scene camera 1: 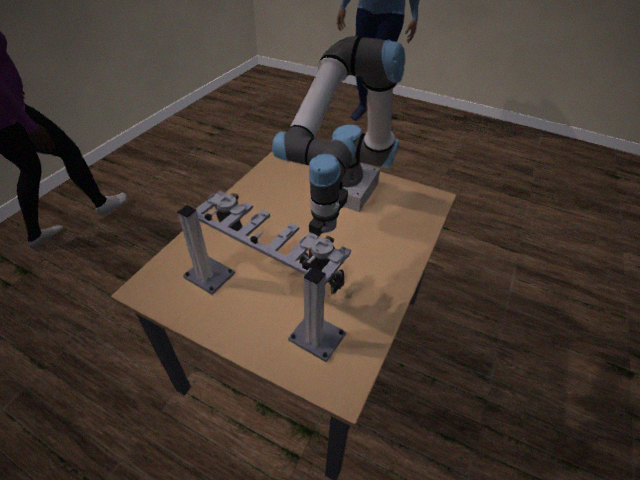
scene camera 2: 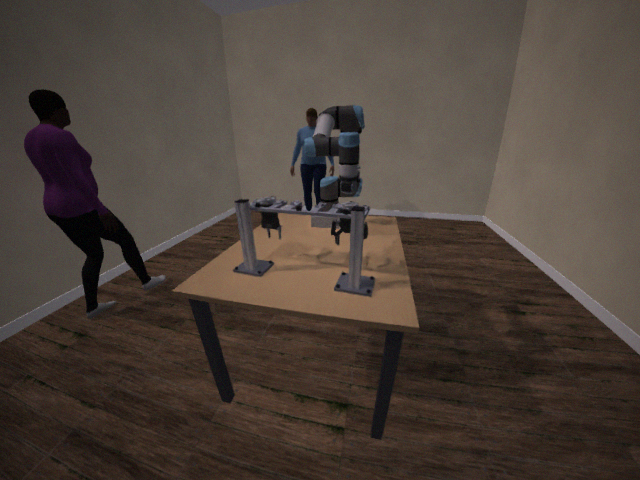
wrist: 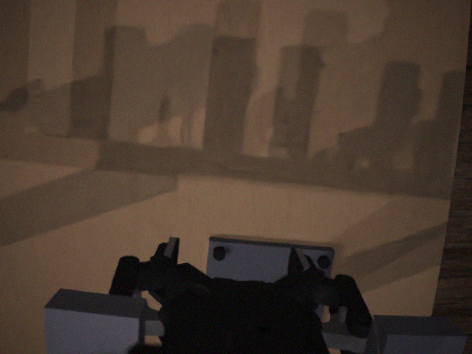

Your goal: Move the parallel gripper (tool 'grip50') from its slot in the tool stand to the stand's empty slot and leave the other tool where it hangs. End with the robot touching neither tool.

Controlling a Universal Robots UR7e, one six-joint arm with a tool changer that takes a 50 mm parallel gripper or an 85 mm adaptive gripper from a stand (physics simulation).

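Pixels of known places: arm's base, origin of its link: [scene camera 1: 345, 176].
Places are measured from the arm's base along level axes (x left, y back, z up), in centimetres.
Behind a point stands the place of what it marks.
Observation:
The parallel gripper [scene camera 1: 225, 202] [scene camera 2: 269, 220] hangs in the stand's left slot, its two straight fingers pointing down. The adaptive gripper [scene camera 1: 323, 249] [scene camera 2: 343, 226] [wrist: 240, 315] hangs in the right slot, its linkage fingers spread. In the wrist view it sits low between two fork arms [wrist: 95, 322] @(x 5.4, y -59.7, z 20.1 cm). The tool stand [scene camera 1: 267, 251] @(x -4.9, y -70.7, z 20.1 cm) [scene camera 2: 310, 212] @(x -5.4, y -70.9, z 20.0 cm) has an empty middle slot between two bare fork arms, one of them the right arm [scene camera 1: 284, 236] @(x -2.6, y -63.4, z 20.1 cm). My bare tool flange [scene camera 1: 324, 225] @(x 9.9, y -64.8, z 29.3 cm) [scene camera 2: 349, 187] @(x 8.9, y -66.9, z 28.5 cm) carries no tool. It is above and slightly behind the adaptive gripper, apart from it.
Two posts [scene camera 1: 195, 248] @(x -31.8, y -68.0, z 9.9 cm) [scene camera 1: 313, 315] @(x 11.9, y -79.8, z 9.1 cm) hold the stand on the wooden table [scene camera 1: 232, 335] @(x -13.6, y -83.6, z -8.1 cm). The robot base [scene camera 1: 361, 188] @(x 8.7, y -6.1, z -0.2 cm) is at the table's back. A person in purple [scene camera 2: 62, 175] is on the left; a person in blue [scene camera 2: 305, 147] is behind the arm.

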